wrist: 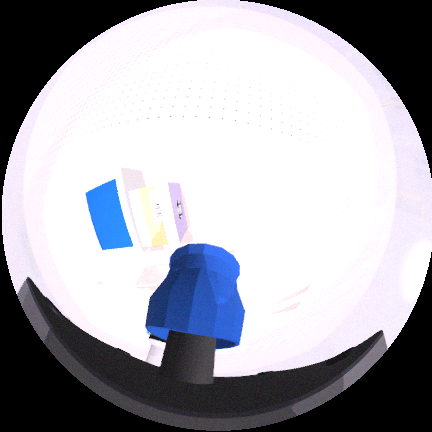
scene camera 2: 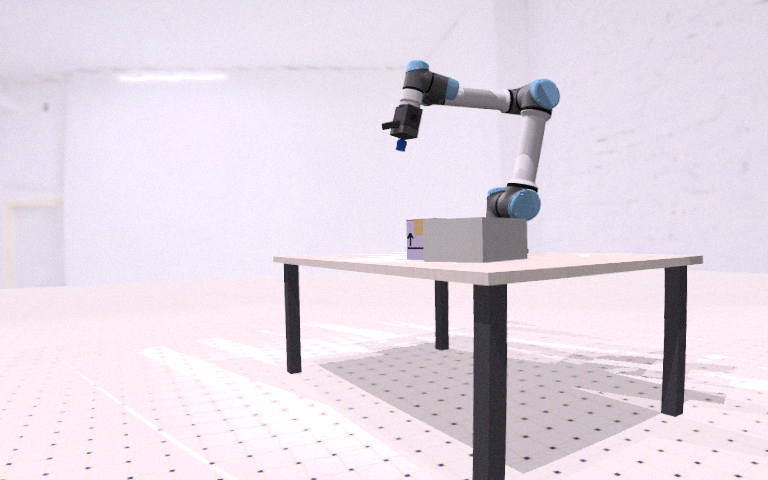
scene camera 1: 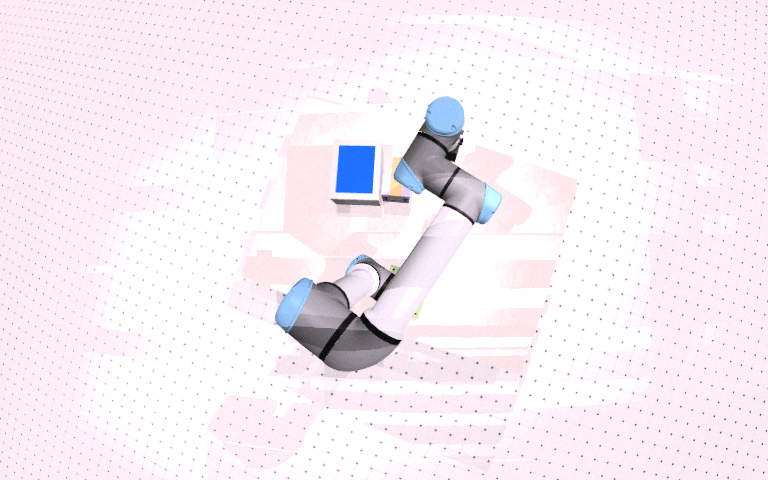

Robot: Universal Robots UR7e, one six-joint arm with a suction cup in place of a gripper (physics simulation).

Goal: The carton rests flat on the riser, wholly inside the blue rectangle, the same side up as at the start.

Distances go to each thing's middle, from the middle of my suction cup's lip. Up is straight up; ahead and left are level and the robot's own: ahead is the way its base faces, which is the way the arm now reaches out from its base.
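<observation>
Grey riser [scene camera 2: 477, 239]: 31 cm to the left of my suction cup, 6 cm behind it and 32 cm below it. Carton [scene camera 1: 392, 191]: my suction cup is 4 cm past the carton, 14 cm to the right of it and 32 cm above it.
</observation>
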